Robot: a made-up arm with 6 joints. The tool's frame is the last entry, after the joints. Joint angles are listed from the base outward.
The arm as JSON. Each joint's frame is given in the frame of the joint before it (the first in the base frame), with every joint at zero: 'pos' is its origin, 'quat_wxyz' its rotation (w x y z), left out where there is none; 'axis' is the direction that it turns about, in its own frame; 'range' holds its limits. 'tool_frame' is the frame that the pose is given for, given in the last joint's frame.
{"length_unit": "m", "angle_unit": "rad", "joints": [
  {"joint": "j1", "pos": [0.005, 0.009, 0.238], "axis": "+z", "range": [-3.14, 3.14]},
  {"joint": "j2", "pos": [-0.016, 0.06, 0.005], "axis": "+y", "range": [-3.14, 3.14]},
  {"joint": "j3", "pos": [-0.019, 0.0, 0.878], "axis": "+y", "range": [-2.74, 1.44]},
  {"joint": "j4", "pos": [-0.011, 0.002, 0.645], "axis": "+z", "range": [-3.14, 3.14]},
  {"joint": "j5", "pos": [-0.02, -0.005, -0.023], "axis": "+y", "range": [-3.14, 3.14]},
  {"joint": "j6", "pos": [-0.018, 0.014, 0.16], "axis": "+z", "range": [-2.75, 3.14]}
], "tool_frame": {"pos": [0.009, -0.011, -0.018], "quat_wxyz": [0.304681, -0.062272, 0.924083, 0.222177]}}
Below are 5 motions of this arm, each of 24 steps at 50 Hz.
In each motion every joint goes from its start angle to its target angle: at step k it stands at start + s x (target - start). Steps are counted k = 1, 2, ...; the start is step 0. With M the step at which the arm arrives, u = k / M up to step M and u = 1 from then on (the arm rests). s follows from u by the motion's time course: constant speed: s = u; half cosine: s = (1 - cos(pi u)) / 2; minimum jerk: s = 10 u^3 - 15 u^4 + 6 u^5.
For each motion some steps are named. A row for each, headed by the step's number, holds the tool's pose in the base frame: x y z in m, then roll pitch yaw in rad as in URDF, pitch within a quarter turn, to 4 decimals.
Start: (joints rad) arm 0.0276 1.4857 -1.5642 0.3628 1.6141 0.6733
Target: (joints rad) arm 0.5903 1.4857 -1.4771 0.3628 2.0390 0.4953
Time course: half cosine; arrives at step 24
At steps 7, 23, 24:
7: 0.9014 0.2445 0.9499 1.7529 -0.7879 -1.9516
23: 0.7390 0.6233 0.8983 1.3304 -1.1393 -1.1116
24: 0.7377 0.6251 0.8980 1.3264 -1.1408 -1.1052

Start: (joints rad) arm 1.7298 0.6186 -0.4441 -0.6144 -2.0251 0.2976
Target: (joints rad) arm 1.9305 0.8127 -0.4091 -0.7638 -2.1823 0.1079
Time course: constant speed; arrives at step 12
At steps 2, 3, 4, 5, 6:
2: -0.2348 0.4663 1.5177 -0.9054 0.5682 0.8184
3: -0.2479 0.4851 1.5072 -0.9041 0.5700 0.8301
4: -0.2617 0.5034 1.4962 -0.9032 0.5716 0.8419
5: -0.2760 0.5211 1.4848 -0.9025 0.5728 0.8538
6: -0.2909 0.5384 1.4730 -0.9021 0.5738 0.8658

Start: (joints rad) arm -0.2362 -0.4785 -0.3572 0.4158 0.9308 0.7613
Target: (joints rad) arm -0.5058 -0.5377 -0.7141 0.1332 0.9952 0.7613
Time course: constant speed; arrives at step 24
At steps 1, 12, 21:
1: -0.8683 0.3376 1.5325 2.8117 0.3363 -2.3265
12: -0.9216 0.4709 1.4234 2.9100 0.5046 -2.4936
21: -0.9378 0.5862 1.3230 2.9854 0.6537 -2.6043

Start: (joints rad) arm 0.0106 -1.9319 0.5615 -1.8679 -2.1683 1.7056
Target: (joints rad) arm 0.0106 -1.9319 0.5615 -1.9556 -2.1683 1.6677
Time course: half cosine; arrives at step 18
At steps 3, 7, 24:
3: -1.3427 0.1776 0.0677 -1.2693 0.9250 -2.8264
7: -1.3422 0.1764 0.0704 -1.2921 0.9372 -2.8506
24: -1.3411 0.1728 0.0770 -1.3543 0.9667 -2.9173

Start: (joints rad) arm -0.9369 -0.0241 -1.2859 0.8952 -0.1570 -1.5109
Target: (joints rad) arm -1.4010 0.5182 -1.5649 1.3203 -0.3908 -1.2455
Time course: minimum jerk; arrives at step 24
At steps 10, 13, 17, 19, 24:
10: -0.2829 0.5537 1.3252 0.4334 0.9902 -0.1726
13: -0.1864 0.4595 1.3496 0.3085 1.1075 -0.2918
17: -0.1033 0.3331 1.3610 0.1321 1.2358 -0.4552
19: -0.0836 0.2896 1.3607 0.0629 1.2750 -0.5185
24: -0.0715 0.2572 1.3593 0.0062 1.3030 -0.5703

